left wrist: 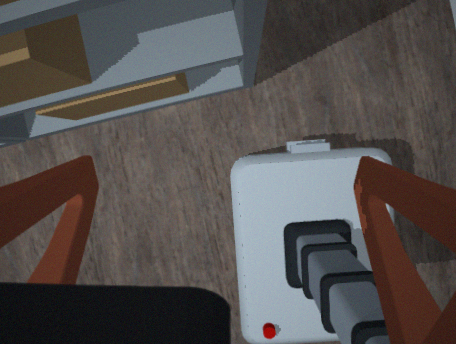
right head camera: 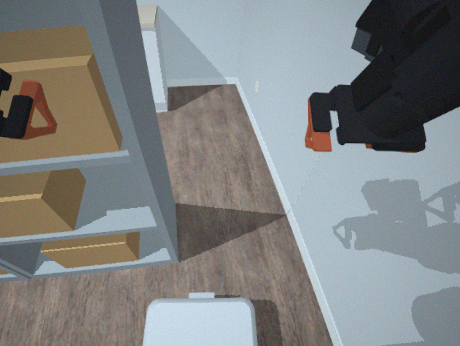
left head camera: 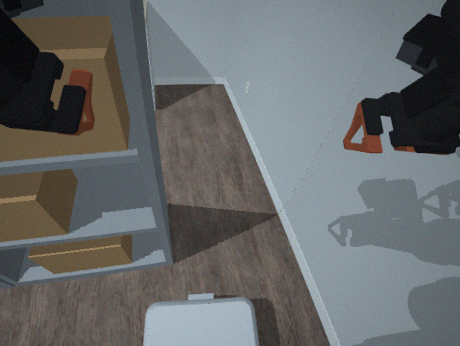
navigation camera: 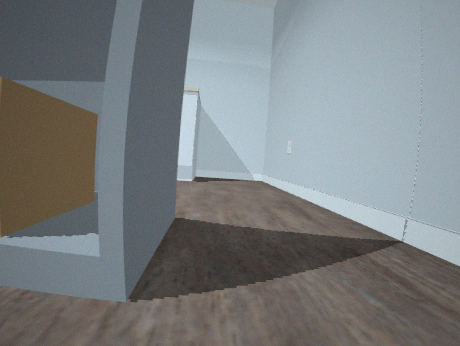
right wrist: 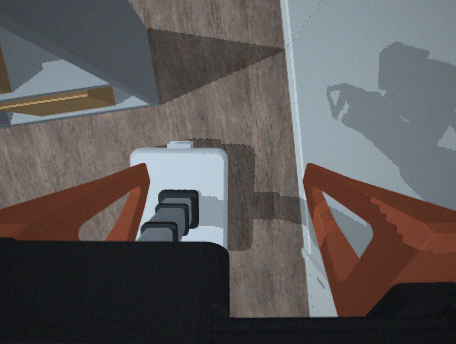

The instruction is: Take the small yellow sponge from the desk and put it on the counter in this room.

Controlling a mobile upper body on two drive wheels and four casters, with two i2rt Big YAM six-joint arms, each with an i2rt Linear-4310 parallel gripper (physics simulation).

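Frame: origin at the left arm's base, x left, y back, z up, level; centimetres.
Seen in the pictures: left gripper, between the fingertips: (left wrist: pixel 226 171) (right head camera: pixel 24 126) (left head camera: pixel 55 120); right gripper, between the fingertips: (right head camera: pixel 337 143) (left head camera: pixel 370 145) (right wrist: pixel 226 172).
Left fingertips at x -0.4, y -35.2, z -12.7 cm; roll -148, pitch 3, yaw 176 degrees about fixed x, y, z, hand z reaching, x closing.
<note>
A point is followed by its place in that frame.
The small yellow sponge and the desk do not show in these views. A white cabinet with a beige top (right head camera: pixel 148 16) {x 29.1, y -227.8, z -50.0 cm} (navigation camera: pixel 191 90) {x 27.2, y -210.0, z -53.5 cm}, possibly the counter, stands partly hidden behind the shelf unit's side panel. My left gripper (left head camera: pixel 75 107) (right head camera: pixel 35 112) (left wrist: pixel 226 171) {x -0.4, y -35.2, z -12.7 cm} is open and empty; in the head views it overlaps the shelf unit's upper box, and I cannot tell how close they are. My right gripper (left head camera: pixel 384 145) {x -45.5, y -34.1, z -13.9 cm} (right head camera: pixel 345 146) {x -45.5, y -34.1, z -13.9 cm} (right wrist: pixel 226 172) {x -45.5, y -34.1, z -13.9 cm} is open and empty, seen against the pale wall at the right.
A grey shelf unit (left head camera: pixel 150 150) {x -6.1, y -58.2, z -40.8 cm} (right head camera: pixel 150 160) {x -5.3, y -65.7, z -53.0 cm} (right wrist: pixel 110 45) {x -4.6, y -70.4, z -85.6 cm} (navigation camera: pixel 150 150) {x -4.7, y -69.6, z -116.7 cm} with brown boxes (left head camera: pixel 85 255) {x 36.0, y -53.8, z -112.1 cm} (navigation camera: pixel 50 160) {x 18.6, y -67.8, z -120.3 cm} stands close at the left. A pale wall (left head camera: pixel 300 75) {x -79.1, y -132.6, z -49.5 cm} (navigation camera: pixel 350 100) {x -79.5, y -130.1, z -80.2 cm} runs along the right. Wood floor (left head camera: pixel 215 150) {x -38.9, y -160.1, z -141.0 cm} (navigation camera: pixel 235 200) {x -22.6, y -145.1, z -141.0 cm} lies between them. My white base (left head camera: pixel 200 325) {x -21.8, y -20.6, z -115.0 cm} (right wrist: pixel 185 170) {x -26.1, y -20.9, z -115.0 cm} is below.
</note>
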